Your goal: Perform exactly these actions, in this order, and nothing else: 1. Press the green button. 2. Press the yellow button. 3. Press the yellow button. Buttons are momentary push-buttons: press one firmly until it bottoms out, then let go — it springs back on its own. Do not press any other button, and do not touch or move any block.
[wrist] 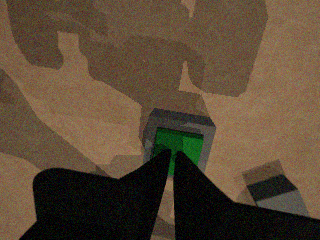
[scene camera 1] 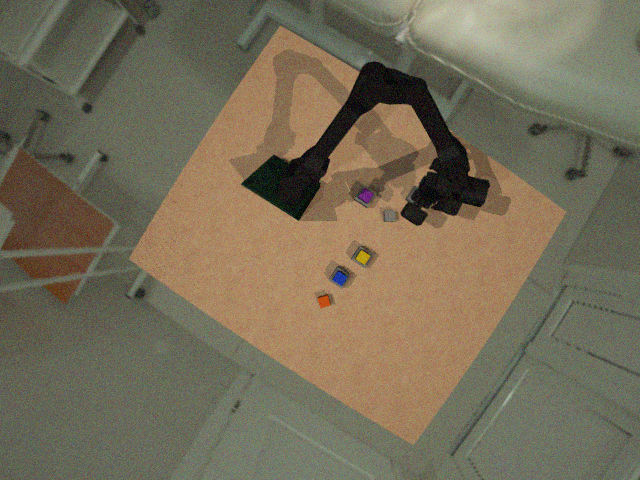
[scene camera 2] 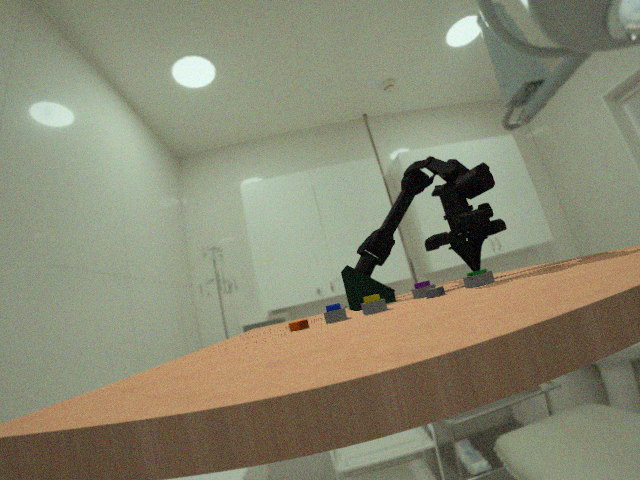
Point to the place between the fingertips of my gripper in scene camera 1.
419,195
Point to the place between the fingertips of my gripper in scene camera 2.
476,271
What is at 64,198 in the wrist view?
My gripper.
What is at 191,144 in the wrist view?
A green button.
